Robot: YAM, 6 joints.
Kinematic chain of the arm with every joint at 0, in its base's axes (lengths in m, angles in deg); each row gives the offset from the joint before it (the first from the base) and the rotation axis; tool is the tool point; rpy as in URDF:
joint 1: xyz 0 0 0.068 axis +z
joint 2: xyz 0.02 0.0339 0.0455 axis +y
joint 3: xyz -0.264 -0.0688 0 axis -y
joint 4: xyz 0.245 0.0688 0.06 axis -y
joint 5: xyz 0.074 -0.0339 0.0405 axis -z
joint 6: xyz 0.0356 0 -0.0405 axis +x
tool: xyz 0 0 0 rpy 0 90 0
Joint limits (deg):
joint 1: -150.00..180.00
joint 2: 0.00..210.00
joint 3: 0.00..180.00
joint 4: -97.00..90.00
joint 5: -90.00..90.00
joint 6: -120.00..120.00
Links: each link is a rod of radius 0.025 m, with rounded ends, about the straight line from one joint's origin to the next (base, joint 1, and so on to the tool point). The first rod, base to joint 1, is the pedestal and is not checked.
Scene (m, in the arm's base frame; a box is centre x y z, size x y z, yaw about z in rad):
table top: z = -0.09
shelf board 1: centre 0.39 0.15 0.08 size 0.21 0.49 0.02 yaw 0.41
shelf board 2: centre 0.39 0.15 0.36 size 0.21 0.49 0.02 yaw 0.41
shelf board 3: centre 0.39 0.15 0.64 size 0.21 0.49 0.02 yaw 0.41
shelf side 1: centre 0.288 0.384 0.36 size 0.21 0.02 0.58 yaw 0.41
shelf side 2: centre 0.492 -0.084 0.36 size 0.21 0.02 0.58 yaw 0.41
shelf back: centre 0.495 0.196 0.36 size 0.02 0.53 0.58 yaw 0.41
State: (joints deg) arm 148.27 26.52 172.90 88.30 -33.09 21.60
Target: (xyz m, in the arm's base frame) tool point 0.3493 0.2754 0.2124
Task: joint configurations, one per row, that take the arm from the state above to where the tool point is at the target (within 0.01 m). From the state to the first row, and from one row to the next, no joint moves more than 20 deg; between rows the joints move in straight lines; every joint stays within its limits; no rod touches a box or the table.
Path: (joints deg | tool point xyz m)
1: 137.22 32.02 155.17 87.54 -33.63 21.60 | 0.3368 -0.3386 0.3729
2: 126.17 37.52 137.44 86.78 -34.17 21.60 | 0.2161 -0.3294 0.4932
3: 115.12 43.02 119.71 86.02 -34.72 21.60 | 0.0978 -0.2563 0.5765
4: 104.07 48.52 101.98 85.26 -35.26 21.60 | 0.0128 -0.1356 0.6119
5: 93.02 54.02 84.25 84.50 -35.80 21.60 | -0.0210 0.0022 0.5958
6: 81.98 59.52 66.52 83.75 -36.34 21.60 | -0.0041 0.1224 0.5331
7: 70.93 65.02 48.80 82.99 -36.88 21.60 | 0.0455 0.1969 0.4361
8: 59.88 70.52 31.07 82.23 -37.43 21.60 | 0.0989 0.2136 0.3225
9: 48.83 76.02 13.34 81.47 -37.97 21.60 | 0.1274 0.1790 0.2124
10: 44.54 90.20 30.87 76.49 -35.22 21.60 | 0.1966 0.2222 0.2278
11: 40.26 104.38 48.41 71.51 -32.48 21.60 | 0.2720 0.2554 0.2276
12: 35.98 118.55 65.94 66.54 -29.73 21.60 | 0.3493 0.2754 0.2124

